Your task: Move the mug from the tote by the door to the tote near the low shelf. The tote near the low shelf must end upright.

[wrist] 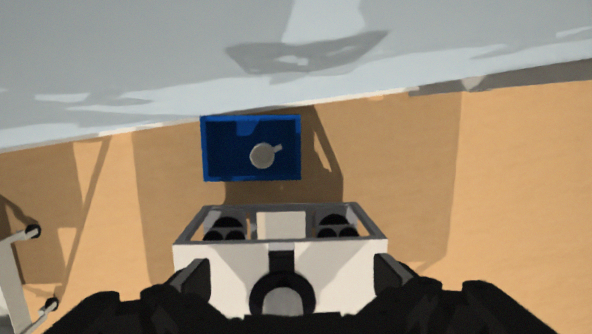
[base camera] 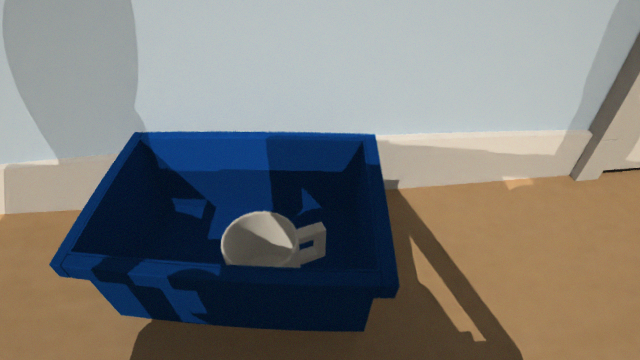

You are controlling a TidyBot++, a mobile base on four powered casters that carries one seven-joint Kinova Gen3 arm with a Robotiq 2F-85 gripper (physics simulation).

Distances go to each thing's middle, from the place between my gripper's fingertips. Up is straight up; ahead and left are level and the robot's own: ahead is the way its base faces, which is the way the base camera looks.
I see the mug (base camera: 262,238) 83 cm below my hand, 5 cm to the left of it and 5 cm behind it.
